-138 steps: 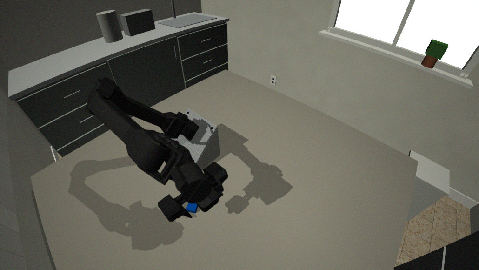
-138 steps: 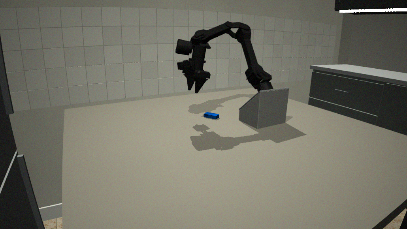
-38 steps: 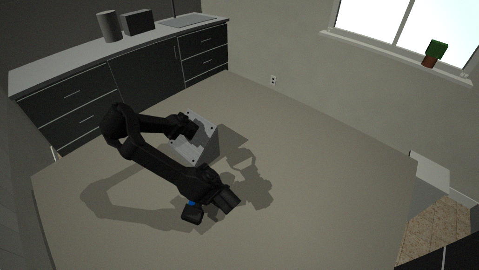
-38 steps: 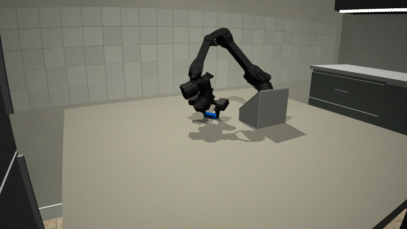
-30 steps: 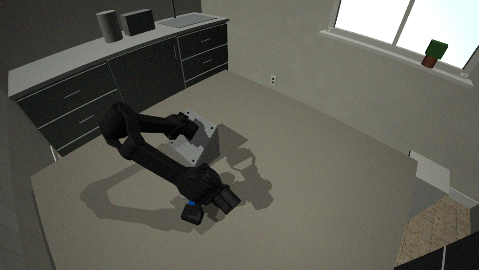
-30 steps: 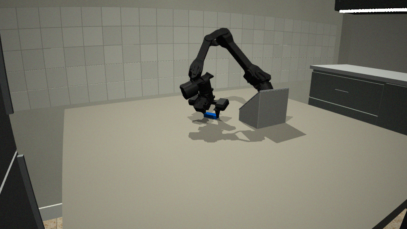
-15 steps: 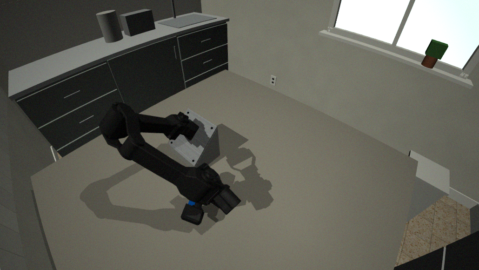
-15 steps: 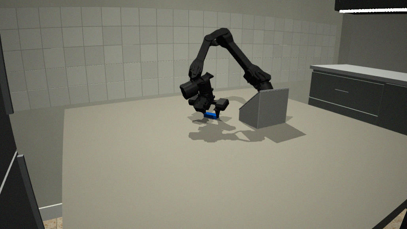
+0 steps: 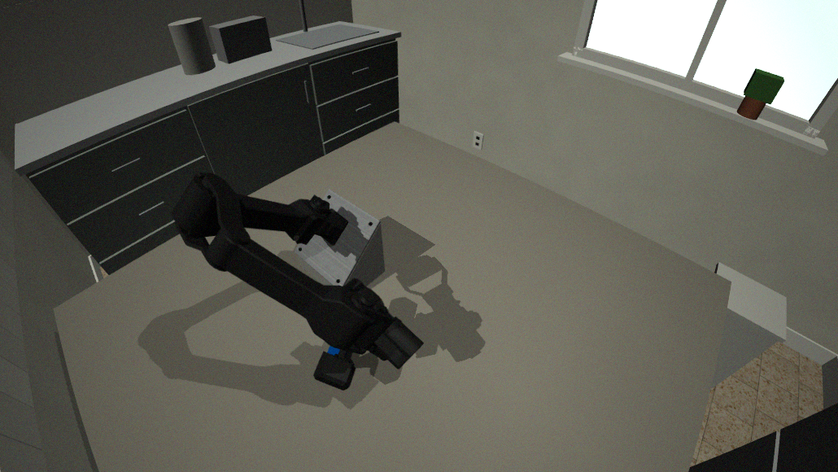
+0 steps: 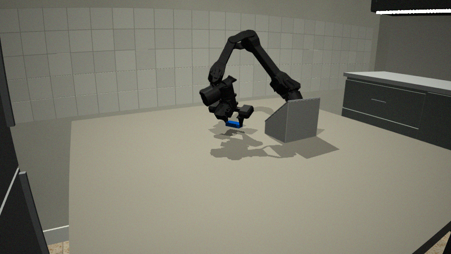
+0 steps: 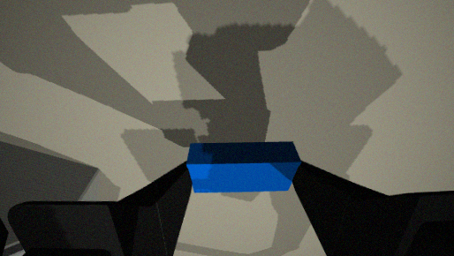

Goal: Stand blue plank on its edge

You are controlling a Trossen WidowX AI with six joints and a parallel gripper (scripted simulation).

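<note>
The blue plank is 30 mm below my hand, 10 mm to the right of it and 10 mm behind it.
</note>
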